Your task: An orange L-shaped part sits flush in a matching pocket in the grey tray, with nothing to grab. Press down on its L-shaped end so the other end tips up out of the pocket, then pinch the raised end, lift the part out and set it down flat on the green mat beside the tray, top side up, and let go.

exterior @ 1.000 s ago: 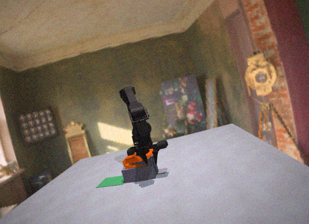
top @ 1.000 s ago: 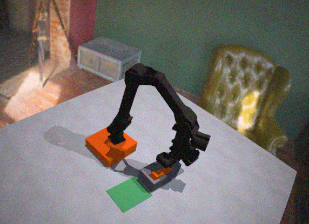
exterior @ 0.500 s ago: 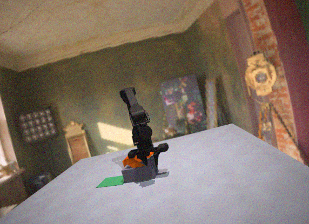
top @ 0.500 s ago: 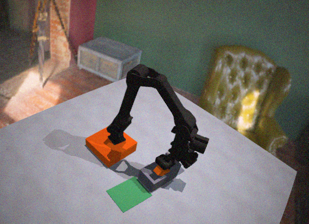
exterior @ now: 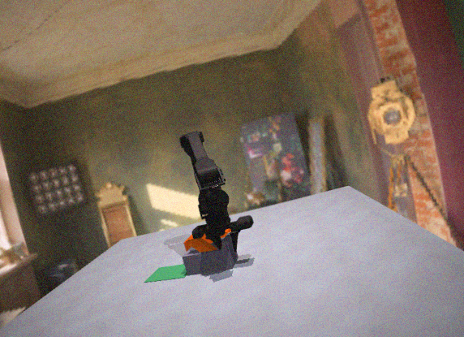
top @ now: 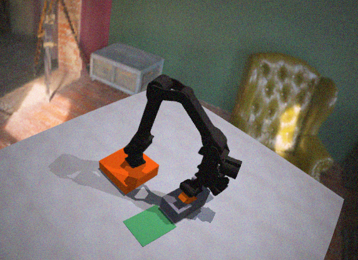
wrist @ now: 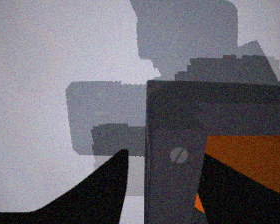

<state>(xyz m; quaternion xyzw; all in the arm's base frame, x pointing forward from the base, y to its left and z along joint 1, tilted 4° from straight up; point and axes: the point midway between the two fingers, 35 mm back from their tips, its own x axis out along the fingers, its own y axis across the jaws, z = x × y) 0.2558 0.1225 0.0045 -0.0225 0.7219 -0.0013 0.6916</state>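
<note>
My gripper tip is now 50 mm to the left of the orange L-shaped part, 10 mm below it and 10 mm past it. The rest, counted from my gripper tip: green mat (220 mm to the right, 50 mm below).
</note>
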